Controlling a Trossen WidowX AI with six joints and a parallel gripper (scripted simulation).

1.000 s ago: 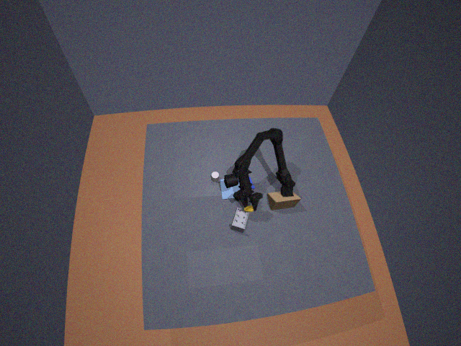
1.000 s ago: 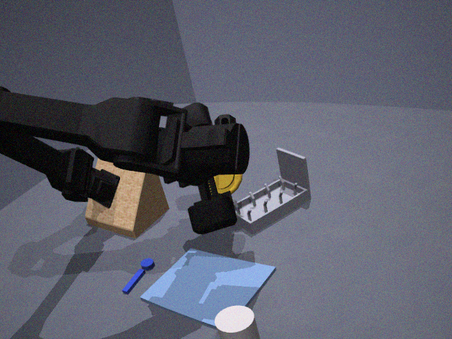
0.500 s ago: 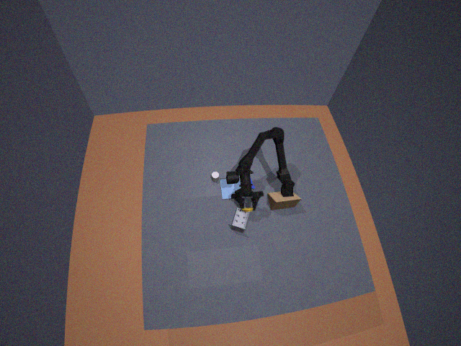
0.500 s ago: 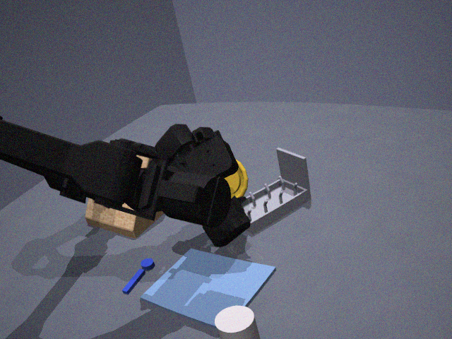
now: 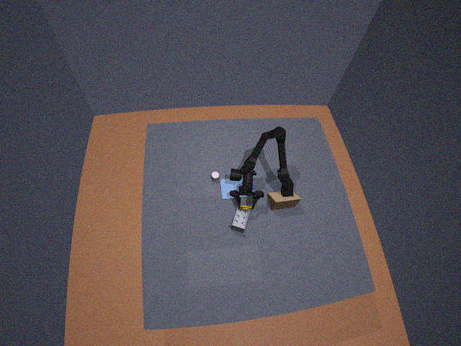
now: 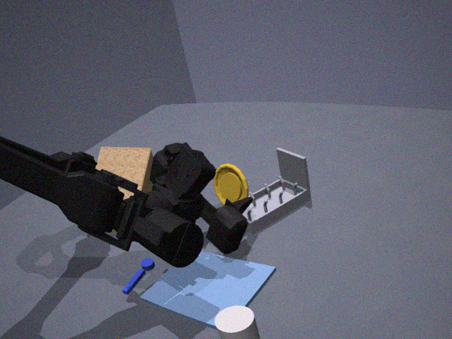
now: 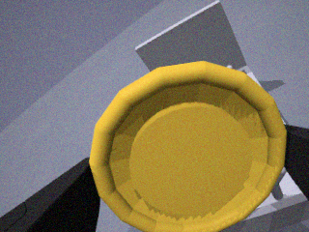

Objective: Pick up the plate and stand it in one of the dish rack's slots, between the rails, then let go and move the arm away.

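My gripper tip is 50 mm to the right of the grey dish rack, 40 mm above it and 30 mm short of it. Round my gripper tip: blue spoon: 190 mm to the right, 60 mm below, 60 mm behind; then white cup: 220 mm to the right, 170 mm ahead, 40 mm below; then yellow plate: 10 mm to the right.
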